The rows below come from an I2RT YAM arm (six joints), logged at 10 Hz.
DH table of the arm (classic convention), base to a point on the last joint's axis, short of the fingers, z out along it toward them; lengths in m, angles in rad. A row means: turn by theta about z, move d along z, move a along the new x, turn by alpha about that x. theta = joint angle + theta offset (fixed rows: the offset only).
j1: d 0.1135, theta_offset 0, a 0.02, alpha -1.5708
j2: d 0, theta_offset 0, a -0.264, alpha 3.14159
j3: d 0, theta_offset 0.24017, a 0.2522, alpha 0
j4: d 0, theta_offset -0.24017, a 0.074, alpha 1.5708
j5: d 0, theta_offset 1.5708, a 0, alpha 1.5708
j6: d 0.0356, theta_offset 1.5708, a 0, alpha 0
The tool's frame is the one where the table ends.
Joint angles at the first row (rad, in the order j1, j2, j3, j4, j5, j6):
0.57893 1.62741 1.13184 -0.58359 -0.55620 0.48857
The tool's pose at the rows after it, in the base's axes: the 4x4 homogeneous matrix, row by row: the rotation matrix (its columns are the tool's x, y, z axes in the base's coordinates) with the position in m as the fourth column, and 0 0 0 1 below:
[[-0.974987 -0.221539 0.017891 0.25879], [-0.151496 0.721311 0.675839 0.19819], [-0.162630 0.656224 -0.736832 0.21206], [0 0 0 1]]
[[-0.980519 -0.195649 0.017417 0.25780], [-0.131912 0.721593 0.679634 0.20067], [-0.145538 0.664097 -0.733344 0.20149], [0 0 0 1]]
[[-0.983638 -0.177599 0.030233 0.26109], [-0.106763 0.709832 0.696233 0.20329], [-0.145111 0.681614 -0.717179 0.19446], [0 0 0 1]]
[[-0.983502 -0.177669 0.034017 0.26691], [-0.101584 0.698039 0.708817 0.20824], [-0.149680 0.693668 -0.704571 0.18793], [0 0 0 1]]
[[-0.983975 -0.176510 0.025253 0.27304], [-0.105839 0.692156 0.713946 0.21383], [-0.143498 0.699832 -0.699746 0.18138], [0 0 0 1]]
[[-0.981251 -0.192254 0.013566 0.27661], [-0.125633 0.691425 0.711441 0.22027], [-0.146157 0.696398 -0.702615 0.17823], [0 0 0 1]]
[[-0.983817 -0.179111 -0.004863 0.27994], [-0.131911 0.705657 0.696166 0.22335], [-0.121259 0.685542 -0.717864 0.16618], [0 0 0 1]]
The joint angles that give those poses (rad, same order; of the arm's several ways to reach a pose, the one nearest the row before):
0.59342 1.62885 1.09312 -0.54533 -0.58272 0.52654
0.60140 1.64217 1.06150 -0.49195 -0.58301 0.56362
0.60162 1.65980 1.04380 -0.42608 -0.59063 0.59957
0.60315 1.69331 1.04825 -0.37770 -0.59978 0.61197
0.60556 1.73412 1.06657 -0.35518 -0.60970 0.61511
0.61473 1.76528 1.09212 -0.35741 -0.61062 0.60101
0.61666 1.80892 1.10141 -0.35638 -0.60743 0.59660

